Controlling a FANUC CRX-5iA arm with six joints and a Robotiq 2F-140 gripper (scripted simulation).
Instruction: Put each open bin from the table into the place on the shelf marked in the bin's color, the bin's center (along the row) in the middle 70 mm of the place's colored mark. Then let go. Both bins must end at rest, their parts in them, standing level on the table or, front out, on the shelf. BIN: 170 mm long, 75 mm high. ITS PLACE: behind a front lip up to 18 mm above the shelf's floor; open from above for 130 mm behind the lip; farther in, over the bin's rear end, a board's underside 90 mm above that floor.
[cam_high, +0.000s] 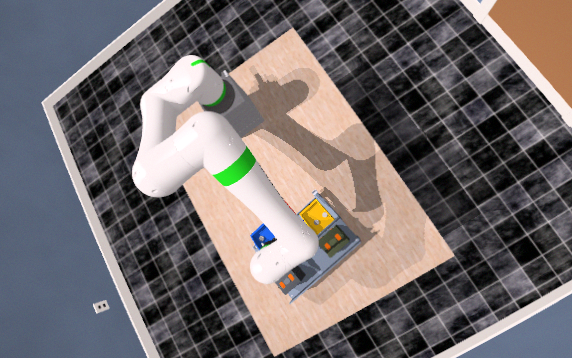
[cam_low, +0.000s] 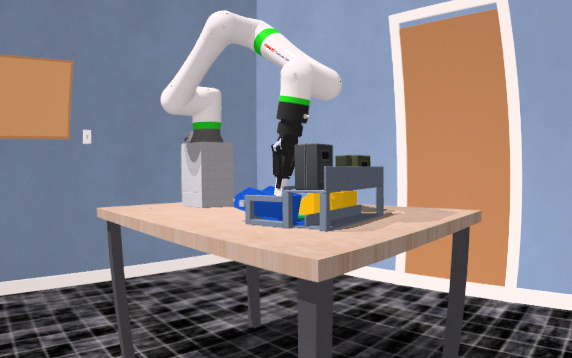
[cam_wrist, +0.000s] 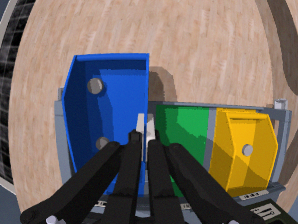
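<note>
The blue bin is 5 cm to the right of my hand and 4 cm below it. From my hand the other things lie so: yellow bin: 2 cm ahead, 19 cm to the left, 6 cm below; then dark box: 16 cm ahead, 1 cm to the right, 6 cm above.
</note>
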